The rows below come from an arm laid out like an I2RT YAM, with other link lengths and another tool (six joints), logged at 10 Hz.
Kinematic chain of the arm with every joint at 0, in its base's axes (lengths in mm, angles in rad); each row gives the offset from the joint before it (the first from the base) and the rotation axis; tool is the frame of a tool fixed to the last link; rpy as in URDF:
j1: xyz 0 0 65.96 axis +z
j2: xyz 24 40.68 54.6 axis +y
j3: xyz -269.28 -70.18 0 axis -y
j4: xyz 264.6 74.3 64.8 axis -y
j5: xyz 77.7 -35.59 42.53 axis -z
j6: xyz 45.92 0 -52.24 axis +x
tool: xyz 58 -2 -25 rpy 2.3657 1.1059 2.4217
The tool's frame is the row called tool.
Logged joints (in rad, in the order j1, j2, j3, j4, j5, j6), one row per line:
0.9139 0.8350 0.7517 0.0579 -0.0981 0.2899
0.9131 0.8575 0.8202 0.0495 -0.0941 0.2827
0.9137 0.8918 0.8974 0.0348 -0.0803 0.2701
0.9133 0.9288 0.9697 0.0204 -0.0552 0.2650
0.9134 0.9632 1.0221 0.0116 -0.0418 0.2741
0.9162 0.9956 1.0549 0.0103 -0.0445 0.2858
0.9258 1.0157 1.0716 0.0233 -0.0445 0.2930
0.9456 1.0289 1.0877 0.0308 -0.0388 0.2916
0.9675 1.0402 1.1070 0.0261 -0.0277 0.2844
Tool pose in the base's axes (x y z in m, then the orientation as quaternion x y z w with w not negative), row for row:
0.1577 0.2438 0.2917 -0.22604 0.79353 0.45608 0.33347
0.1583 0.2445 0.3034 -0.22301 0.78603 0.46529 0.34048
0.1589 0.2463 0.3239 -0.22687 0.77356 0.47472 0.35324
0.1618 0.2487 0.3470 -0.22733 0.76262 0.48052 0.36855
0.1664 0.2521 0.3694 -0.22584 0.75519 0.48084 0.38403
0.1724 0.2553 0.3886 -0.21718 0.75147 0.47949 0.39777
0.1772 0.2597 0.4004 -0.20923 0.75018 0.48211 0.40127
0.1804 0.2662 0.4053 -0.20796 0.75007 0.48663 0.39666
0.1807 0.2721 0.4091 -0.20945 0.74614 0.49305 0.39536
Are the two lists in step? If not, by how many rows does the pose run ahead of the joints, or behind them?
The pose runs 2 rows behind the joints: the pose in row i belongs to the joints in row i - 2.
